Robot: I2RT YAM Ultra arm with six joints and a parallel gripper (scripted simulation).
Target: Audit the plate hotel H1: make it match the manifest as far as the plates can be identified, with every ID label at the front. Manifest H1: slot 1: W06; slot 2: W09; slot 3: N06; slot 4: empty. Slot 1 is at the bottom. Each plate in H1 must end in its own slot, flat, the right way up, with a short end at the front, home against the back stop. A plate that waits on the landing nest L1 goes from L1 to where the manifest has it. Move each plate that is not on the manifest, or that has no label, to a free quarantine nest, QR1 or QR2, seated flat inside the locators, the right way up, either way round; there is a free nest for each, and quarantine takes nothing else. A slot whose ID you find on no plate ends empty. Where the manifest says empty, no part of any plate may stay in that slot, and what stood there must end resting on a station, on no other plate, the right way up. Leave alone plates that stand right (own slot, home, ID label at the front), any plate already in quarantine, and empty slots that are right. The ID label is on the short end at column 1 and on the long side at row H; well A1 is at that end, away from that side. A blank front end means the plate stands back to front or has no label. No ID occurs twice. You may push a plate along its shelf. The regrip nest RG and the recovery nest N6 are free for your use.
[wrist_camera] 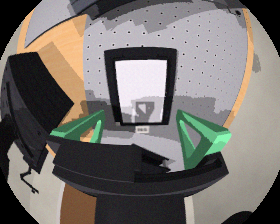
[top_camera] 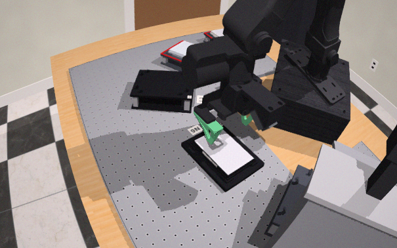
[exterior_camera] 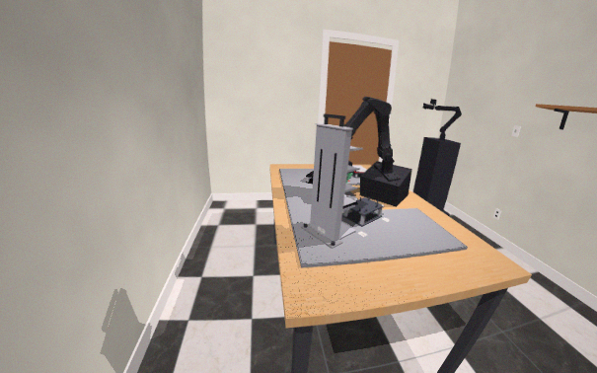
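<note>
Right now my hand is 80 mm above the flat black nest N6. Round my hand: tag L1: 200 mm to the right, 90 mm below, 50 mm behind; then black landing nest L1: 260 mm to the right, 40 mm below, 40 mm ahead; then N6 tag: 100 mm to the right, 90 mm below, 20 mm ahead.
</note>
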